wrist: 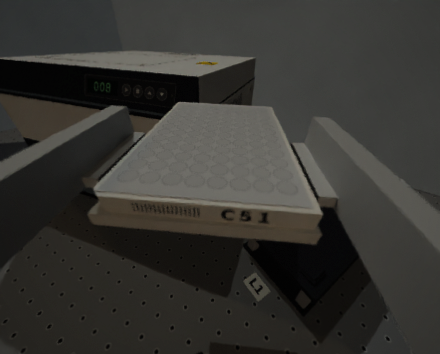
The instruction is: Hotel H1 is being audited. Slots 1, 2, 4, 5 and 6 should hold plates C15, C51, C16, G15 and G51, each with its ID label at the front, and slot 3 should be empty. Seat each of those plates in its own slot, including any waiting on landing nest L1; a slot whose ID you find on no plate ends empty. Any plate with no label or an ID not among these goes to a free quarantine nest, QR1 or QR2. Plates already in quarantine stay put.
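Places are measured from the arm's base along level axes (x back, y right, z up), in metres.
Where they show: gripper, between the fingertips: (217,129).
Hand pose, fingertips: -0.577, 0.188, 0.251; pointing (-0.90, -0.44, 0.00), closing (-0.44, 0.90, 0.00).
Observation:
Things, the pixels of their centre, and the offset from my fingertips, as dx, dy, dz. "spot": a spot on its surface instead. Level surfaces: height alone.
- white well plate, middle of its body: (217,142) -0.006, -0.003, -0.012
- ID label C51, a spot on its surface: (245,216) spot: +0.043, +0.039, -0.008
- dark landing nest L1, middle of its body: (307,239) -0.142, +0.087, -0.211
- black instrument, a spot on its surface: (225,72) spot: -0.191, -0.103, +0.001
- perforated deck, height of its surface: dz -0.238
A white well plate (210,160) with round wells is in the middle of the wrist view. Its front edge faces the camera and carries a barcode and the ID label C51 (245,216). My gripper (217,129) is shut on this plate, with one finger along each long side, and holds it level above the deck. The dark landing nest L1 (320,270) shows below and to the right, partly hidden by the plate and the right finger; its tag (256,286) reads L1. The hotel H1 and the quarantine nests do not show in this view.
A white and black instrument (225,72) with a green display reading 009 and several buttons stands behind the plate at the upper left. The perforated deck (165,310) lies below, with shadows on it. A grey wall is behind.

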